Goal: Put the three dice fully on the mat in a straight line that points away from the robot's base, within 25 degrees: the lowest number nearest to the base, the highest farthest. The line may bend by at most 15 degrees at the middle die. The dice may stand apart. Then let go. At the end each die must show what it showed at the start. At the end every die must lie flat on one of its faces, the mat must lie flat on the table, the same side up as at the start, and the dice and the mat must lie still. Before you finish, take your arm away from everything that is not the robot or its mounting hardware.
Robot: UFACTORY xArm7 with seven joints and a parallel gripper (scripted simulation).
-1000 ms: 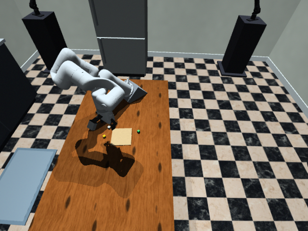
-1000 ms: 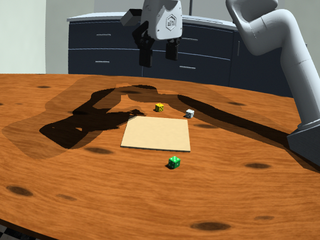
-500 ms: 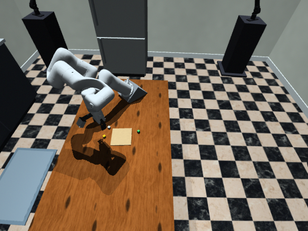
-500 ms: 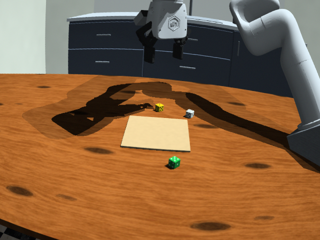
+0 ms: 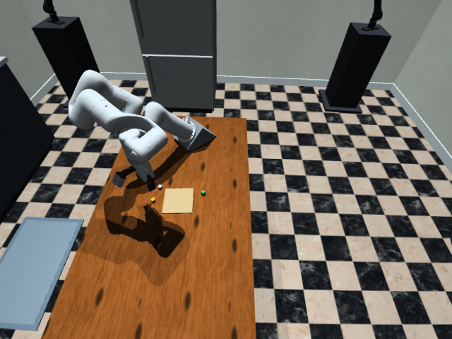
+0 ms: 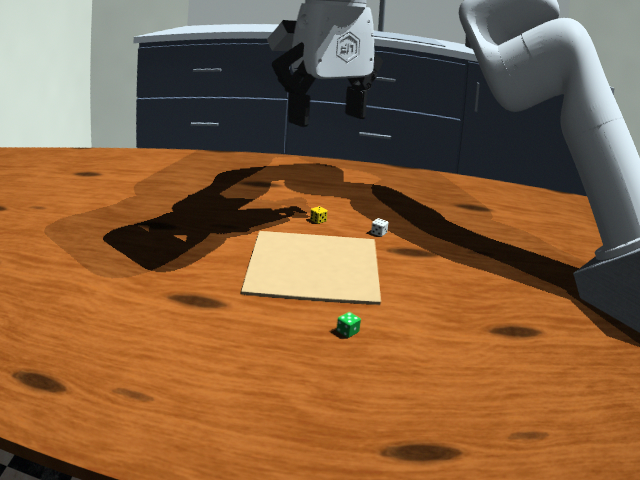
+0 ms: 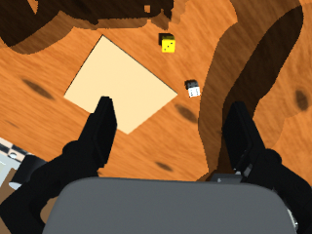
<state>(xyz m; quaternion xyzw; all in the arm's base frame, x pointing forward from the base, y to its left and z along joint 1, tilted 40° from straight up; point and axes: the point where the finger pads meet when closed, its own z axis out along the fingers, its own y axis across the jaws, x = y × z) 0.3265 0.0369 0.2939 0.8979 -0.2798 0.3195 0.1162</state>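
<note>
My gripper is now 14 cm above the yellow die. Also, from my hand: white die (8 cm behind, 2 cm to the left, 14 cm below); then tan mat (1 cm behind, 12 cm to the left, 14 cm below); then green die (6 cm behind, 24 cm to the left, 14 cm below).
</note>
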